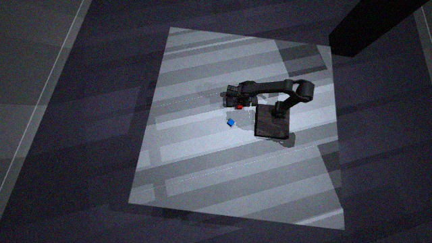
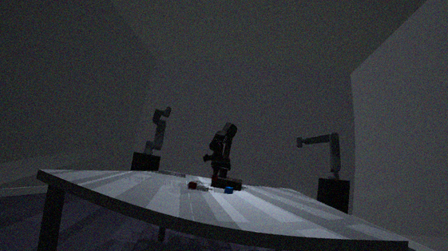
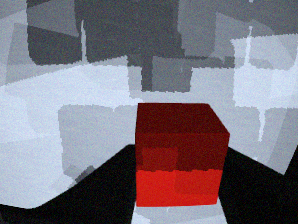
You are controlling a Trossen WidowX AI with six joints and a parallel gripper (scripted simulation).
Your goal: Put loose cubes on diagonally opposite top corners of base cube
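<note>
Now: the blue cube 10 cm to the left of my gripper tip, 6 cm below it and 4 cm ahead of it. From my gripper tip the other things lie so: red cube 10 cm to the right, 8 cm ahead, 6 cm below.
</note>
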